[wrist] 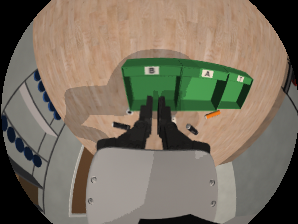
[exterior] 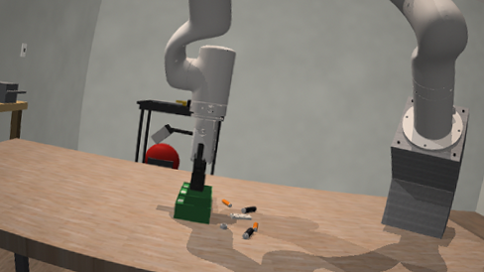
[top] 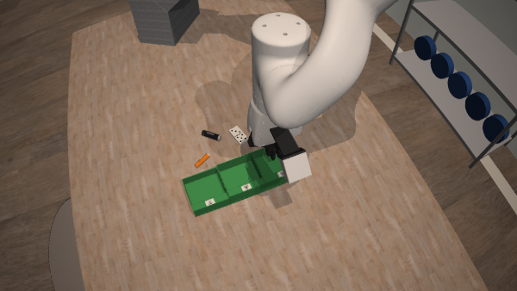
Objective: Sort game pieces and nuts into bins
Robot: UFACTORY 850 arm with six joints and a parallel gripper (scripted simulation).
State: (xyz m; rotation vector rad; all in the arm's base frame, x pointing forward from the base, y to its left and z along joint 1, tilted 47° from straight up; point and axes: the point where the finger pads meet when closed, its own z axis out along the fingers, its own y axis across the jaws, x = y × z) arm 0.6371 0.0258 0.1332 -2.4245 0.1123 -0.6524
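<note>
The grey nut is 8 cm behind my hand, 5 cm to the left of it and 8 cm below it. Also, from my hand: orange battery (6 cm behind, 16 cm to the right, 8 cm below); green three-compartment bin row (1 cm ahead, 8 cm to the right, 7 cm below); white domino (11 cm behind, 6 cm to the right, 8 cm below).
</note>
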